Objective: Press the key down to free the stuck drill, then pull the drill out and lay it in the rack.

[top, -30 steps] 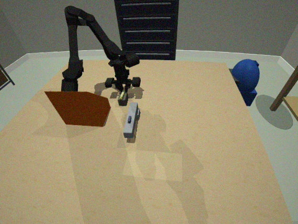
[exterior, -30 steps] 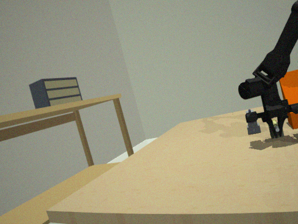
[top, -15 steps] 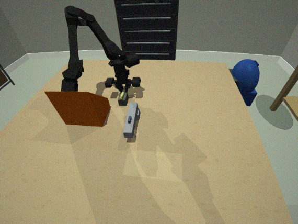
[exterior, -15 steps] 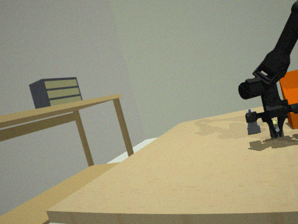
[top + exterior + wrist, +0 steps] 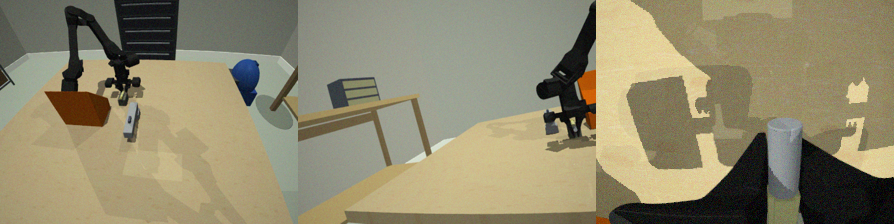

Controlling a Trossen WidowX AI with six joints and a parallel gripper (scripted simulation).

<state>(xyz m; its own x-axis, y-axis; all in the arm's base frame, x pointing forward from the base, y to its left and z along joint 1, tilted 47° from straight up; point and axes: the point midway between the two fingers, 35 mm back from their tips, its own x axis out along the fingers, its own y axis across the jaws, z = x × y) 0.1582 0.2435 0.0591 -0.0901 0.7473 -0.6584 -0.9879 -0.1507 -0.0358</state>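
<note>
Now: the drill 40 mm to the right of my gripper tip and 40 mm above it. From my gripper tip the other things lie so: dark blue key (110 mm ahead, 240 mm to the right, 40 mm above); rack (10 mm ahead, 50 mm to the right, 10 mm above); long light grey block (100 mm ahead, 210 mm to the right, 40 mm above).
</note>
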